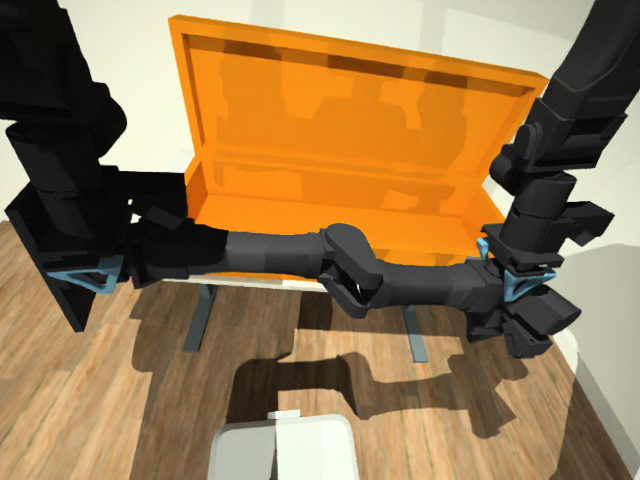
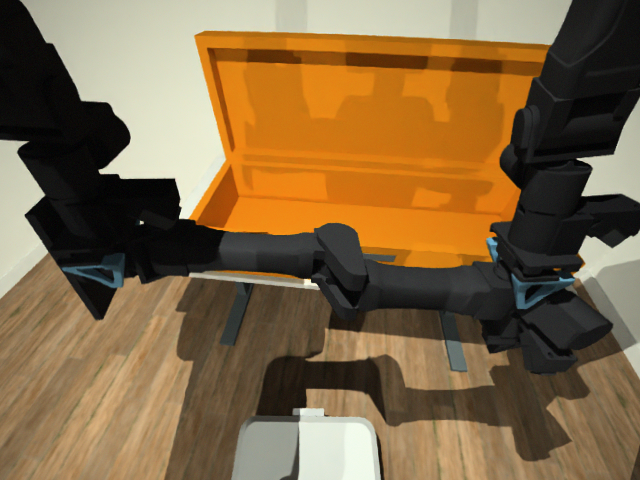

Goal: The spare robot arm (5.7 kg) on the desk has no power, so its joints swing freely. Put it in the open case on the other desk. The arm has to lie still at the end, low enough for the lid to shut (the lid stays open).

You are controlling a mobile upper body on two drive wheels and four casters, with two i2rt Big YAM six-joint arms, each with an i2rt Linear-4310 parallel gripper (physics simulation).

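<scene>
The black spare arm is stretched out sideways in the air, its middle joint bent a little, and covers part of the case's front side. My left gripper is shut on its left end, near the flat base plate. My right gripper is shut on its right end, by the wrist joints. The orange case stands open behind and below the spare arm, its lid upright at the back. The inner floor of the case shows behind the spare arm.
The case stands on a white desk with grey legs. My own light grey base shows at the bottom, on the wooden floor. A pale wall stands behind the case.
</scene>
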